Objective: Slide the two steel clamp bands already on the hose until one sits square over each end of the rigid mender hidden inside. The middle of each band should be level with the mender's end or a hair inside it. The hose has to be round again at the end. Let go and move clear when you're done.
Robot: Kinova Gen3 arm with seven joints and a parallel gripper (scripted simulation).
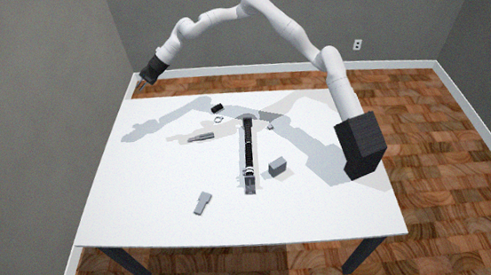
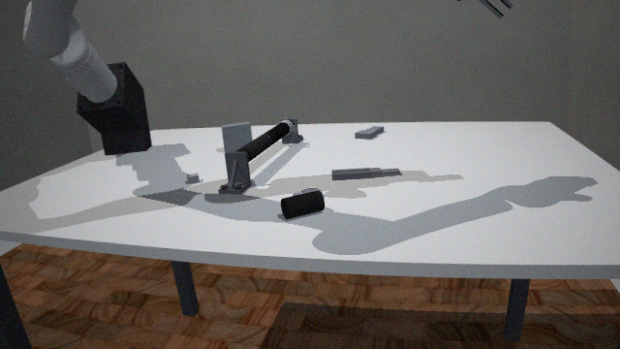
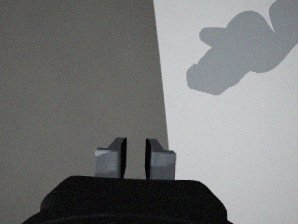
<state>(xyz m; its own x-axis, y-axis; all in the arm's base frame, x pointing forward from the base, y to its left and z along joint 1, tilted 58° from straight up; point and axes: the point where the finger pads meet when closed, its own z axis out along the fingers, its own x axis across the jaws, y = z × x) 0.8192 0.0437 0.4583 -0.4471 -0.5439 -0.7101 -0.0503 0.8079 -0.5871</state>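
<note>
Right now the grey block is 52 cm behind my hand, 40 cm to the left of it and 27 cm below it. The rest, counted from my hand: short black hose piece (33 cm behind, 29 cm below, 6 cm to the right); then flat grey piece (47 cm to the left, 30 cm below, 17 cm behind); then small grey piece (56 cm behind, 30 cm below, 14 cm to the left).
</note>
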